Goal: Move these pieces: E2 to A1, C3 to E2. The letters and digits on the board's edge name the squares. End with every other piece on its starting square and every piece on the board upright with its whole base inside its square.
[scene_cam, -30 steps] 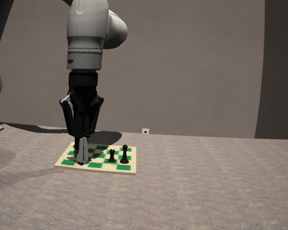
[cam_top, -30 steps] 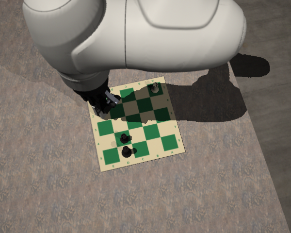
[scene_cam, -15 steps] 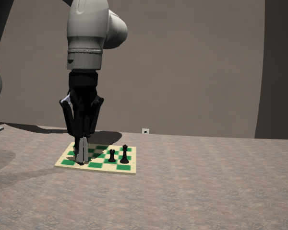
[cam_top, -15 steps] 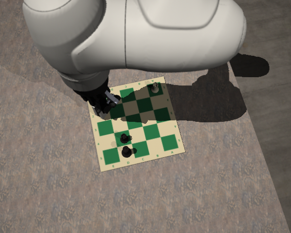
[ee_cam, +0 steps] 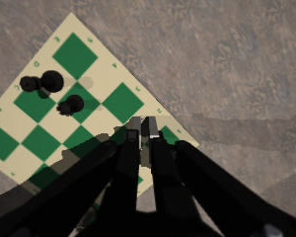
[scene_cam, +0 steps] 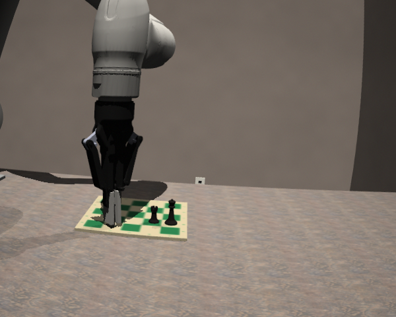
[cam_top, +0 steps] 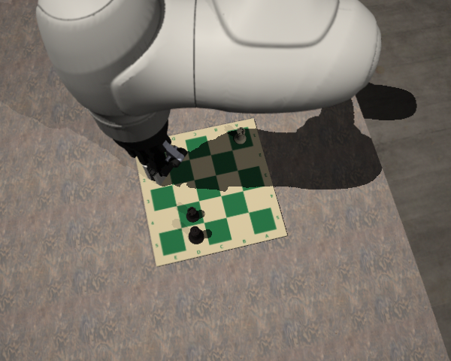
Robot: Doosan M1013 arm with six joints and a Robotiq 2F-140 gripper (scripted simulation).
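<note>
My gripper is now 30 mm above the white pawn. From my hand the other things lie so: black queen (110 mm ahead, 50 mm to the left, 20 mm below); white piece (40 mm behind, 150 mm to the left, 30 mm below); chessboard (30 mm ahead, 80 mm to the left, 40 mm below).
</note>
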